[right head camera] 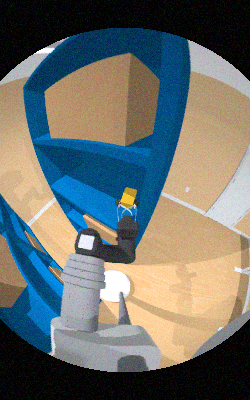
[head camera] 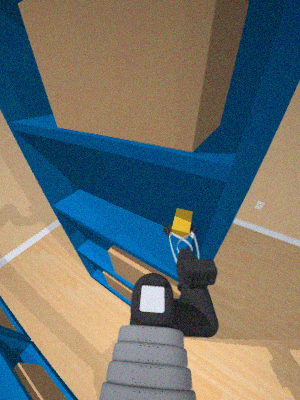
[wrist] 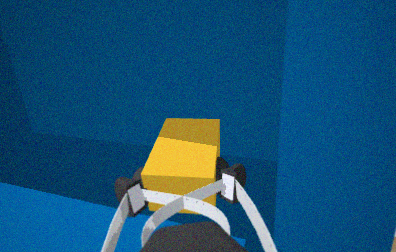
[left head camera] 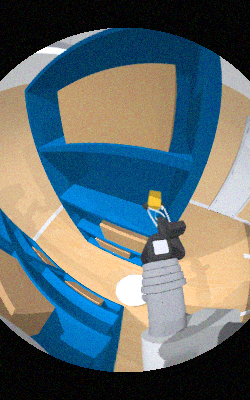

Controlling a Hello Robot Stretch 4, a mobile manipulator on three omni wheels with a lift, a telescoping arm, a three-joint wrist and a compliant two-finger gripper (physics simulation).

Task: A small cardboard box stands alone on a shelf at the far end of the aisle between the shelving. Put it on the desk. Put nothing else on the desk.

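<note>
A small yellow box is between the two fingertips of my gripper, which is shut on it. The fingertips press on its left and right sides, and its far part sticks out beyond them. The gripper and the box are at the right part of an open bay of the blue shelf unit; how far inside the bay they are is hard to tell. The desk does not show in these views.
A large cardboard box stands on the shelf above the gripper. A blue shelf board lies below, with flat cardboard boxes under it. Another blue shelf unit is at the lower left.
</note>
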